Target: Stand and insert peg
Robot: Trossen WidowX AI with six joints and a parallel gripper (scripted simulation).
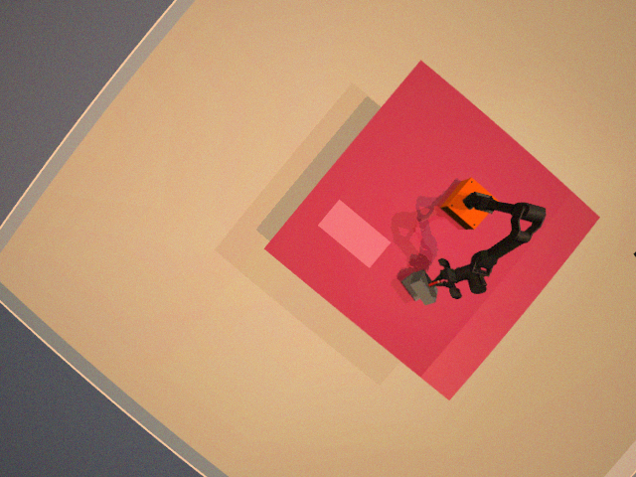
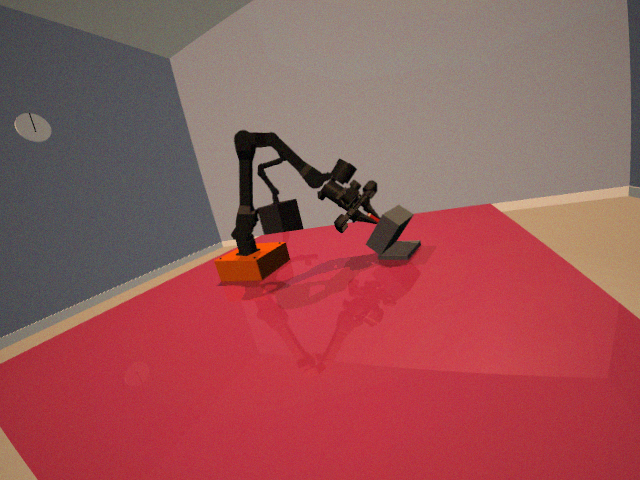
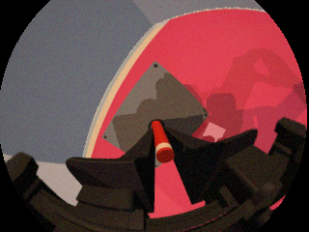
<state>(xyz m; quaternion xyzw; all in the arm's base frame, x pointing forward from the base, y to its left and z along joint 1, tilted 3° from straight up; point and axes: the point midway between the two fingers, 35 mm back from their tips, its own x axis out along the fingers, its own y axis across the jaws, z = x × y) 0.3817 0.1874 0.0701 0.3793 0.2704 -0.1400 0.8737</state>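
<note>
Right now my gripper tip is 3 cm short of the grey sloped panel and 3 cm above it. The rest, counted from my gripper tip: red peg 1 cm behind, 1 cm above.
</note>
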